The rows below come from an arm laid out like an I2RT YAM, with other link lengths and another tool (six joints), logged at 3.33 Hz.
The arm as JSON. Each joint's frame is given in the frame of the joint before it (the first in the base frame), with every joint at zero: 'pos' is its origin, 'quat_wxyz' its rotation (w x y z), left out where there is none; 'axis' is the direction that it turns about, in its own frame. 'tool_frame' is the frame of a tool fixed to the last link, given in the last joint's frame.
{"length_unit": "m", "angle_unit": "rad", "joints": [
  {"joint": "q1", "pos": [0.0, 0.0, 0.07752], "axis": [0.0, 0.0, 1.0]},
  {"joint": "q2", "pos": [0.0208, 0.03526, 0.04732], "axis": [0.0, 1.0, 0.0]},
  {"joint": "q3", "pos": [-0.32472, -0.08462, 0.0], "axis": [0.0, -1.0, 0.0]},
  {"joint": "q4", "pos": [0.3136, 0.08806, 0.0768], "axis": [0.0, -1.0, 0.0]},
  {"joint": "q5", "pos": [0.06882, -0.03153, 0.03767], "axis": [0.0, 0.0, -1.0]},
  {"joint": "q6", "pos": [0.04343, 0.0, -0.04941], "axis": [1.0, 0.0, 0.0]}
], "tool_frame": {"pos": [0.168, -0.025, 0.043], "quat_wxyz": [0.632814, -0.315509, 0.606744, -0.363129]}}
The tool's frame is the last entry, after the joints.
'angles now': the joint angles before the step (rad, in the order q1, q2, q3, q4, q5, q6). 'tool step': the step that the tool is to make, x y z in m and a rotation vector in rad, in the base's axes. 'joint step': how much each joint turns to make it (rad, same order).
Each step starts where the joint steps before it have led.
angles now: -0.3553 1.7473 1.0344 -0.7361 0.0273 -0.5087
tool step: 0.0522 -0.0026 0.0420 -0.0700 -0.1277 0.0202
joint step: 0.0472 -0.0027 0.0944 0.0456 0.0293 0.0217
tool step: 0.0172 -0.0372 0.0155 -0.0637 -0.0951 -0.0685
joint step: -0.0423 0.0024 0.0071 0.1046 0.0362 0.0156
